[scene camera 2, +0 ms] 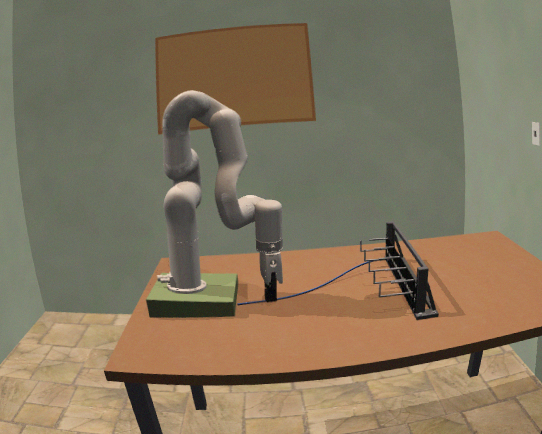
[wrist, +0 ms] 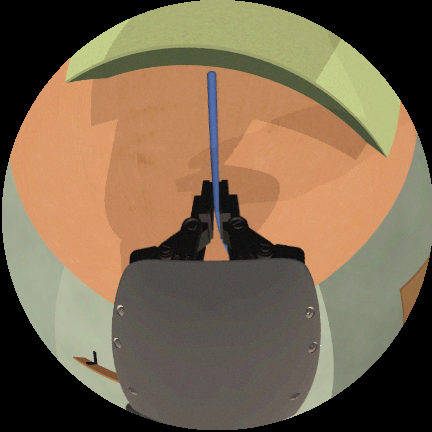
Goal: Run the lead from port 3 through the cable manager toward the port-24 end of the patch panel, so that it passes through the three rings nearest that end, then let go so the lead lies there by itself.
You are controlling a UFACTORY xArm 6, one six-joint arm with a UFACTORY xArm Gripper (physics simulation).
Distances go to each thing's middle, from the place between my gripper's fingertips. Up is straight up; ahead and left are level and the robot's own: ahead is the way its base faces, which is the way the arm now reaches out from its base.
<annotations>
My gripper is now 44 cm short of the grey frame point(scene camera 2: 423, 287), 5 cm to the left of it and 7 cm below it.
</annotations>
